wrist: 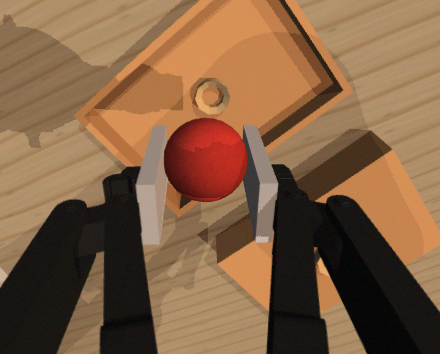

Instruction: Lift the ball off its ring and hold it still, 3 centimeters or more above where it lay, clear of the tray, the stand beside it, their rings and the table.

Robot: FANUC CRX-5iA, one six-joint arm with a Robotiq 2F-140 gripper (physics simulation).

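Frame: origin at the arm's base, x back, y right, z up, level; metres.
Seen in the pictures: gripper, between the fingertips: (205, 149).
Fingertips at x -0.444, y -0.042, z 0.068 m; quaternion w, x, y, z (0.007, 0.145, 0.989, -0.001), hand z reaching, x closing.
Observation:
Offsets run from my fingertips to a thing's top centre. "*": to the spot under its first point. Level surfaces: height alone.
A red ball {dx -0.001, dy -0.003, dz +0.044 m} (205, 160) sits between the two grey finger pads of my gripper (205, 149), which is shut on it. The ball is held above the orange tray (270, 65), and it covers part of the tray's near corner in this view. A pale ring {* dx -0.007, dy +0.000, dz -0.111 m} (212, 96) lies on the tray floor with no ball on it. The orange stand (380, 200) is at the lower right, partly hidden by my right finger. Part of a second pale ring {* dx -0.065, dy +0.178, dz -0.059 m} (323, 269) shows on the stand beside the finger.
The wooden table {dz -0.114 m} (400, 45) lies under the tray and the stand. Shadows fall across the table at the left and over the tray floor. A narrow gap separates the tray from the stand. A pale thing shows in part at the far left edge.

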